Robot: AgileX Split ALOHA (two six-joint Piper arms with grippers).
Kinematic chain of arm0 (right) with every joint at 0, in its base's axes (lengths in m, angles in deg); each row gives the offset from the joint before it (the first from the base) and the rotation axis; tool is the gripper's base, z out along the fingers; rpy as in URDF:
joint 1: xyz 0 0 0.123 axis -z
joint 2: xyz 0 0 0 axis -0.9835 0.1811 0
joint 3: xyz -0.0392 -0.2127 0.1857 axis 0.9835 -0.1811 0
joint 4: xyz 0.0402 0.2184 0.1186 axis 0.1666 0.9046 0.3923
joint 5: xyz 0 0 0 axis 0.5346 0.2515 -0.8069
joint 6: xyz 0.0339 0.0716 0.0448 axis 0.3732 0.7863 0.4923
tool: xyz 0 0 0 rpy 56.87 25.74 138.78
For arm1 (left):
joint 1: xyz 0 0 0.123 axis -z
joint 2: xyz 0 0 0 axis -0.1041 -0.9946 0
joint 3: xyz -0.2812 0.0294 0.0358 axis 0.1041 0.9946 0
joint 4: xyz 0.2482 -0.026 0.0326 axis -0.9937 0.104 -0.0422
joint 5: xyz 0 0 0 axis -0.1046 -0.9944 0.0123
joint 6: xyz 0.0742 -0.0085 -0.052 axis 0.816 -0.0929 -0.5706
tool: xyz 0 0 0 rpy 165.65 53.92 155.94
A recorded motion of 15 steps. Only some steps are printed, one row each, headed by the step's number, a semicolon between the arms.
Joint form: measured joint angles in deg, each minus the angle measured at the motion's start. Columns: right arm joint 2, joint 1, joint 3, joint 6, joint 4, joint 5; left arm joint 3, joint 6, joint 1, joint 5, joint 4, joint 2.
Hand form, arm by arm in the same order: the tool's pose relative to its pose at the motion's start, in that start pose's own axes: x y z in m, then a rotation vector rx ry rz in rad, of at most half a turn. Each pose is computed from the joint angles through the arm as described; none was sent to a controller.
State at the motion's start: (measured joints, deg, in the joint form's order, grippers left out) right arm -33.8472 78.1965 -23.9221 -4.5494 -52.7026 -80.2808; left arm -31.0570 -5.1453 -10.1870 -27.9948 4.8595 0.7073
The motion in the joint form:
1: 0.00 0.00 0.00 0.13 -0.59 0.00; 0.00 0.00 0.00 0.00 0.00 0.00
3: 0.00 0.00 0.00 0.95 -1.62 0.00; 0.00 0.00 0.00 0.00 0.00 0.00
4: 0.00 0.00 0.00 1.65 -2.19 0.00; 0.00 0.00 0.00 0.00 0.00 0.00
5: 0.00 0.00 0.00 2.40 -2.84 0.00; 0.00 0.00 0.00 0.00 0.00 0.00
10: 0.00 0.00 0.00 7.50 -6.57 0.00; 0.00 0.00 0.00 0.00 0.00 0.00
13: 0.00 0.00 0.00 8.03 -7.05 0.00; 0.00 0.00 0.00 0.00 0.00 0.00
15: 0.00 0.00 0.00 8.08 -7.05 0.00; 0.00 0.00 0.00 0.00 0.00 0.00
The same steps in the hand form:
1: 0.0002 -0.0008 0.0000 0.0091 0.0020 -0.0020; 0.0000 0.0000 0.0000 0.0000 0.0000 0.0000
3: 0.0005 -0.0023 0.0000 0.0252 0.0053 0.0048; 0.0000 0.0000 0.0000 0.0000 0.0000 0.0000
4: 0.0007 -0.0031 -0.0001 0.0341 0.0070 0.0129; 0.0000 0.0000 0.0000 0.0000 0.0000 0.0000
5: 0.0008 -0.0040 -0.0001 0.0442 0.0088 0.0213; 0.0000 0.0000 0.0000 0.0000 0.0000 0.0000
10: 0.0018 -0.0093 -0.0005 0.1031 0.0158 0.0831; 0.0000 0.0000 0.0000 0.0000 0.0000 0.0000
13: 0.0019 -0.0100 -0.0006 0.1107 0.0164 0.0889; 0.0000 0.0000 0.0000 0.0000 0.0000 0.0000
15: 0.0019 -0.0100 -0.0006 0.1107 0.0164 0.0897; 0.0000 0.0000 0.0000 0.0000 0.0000 0.0000

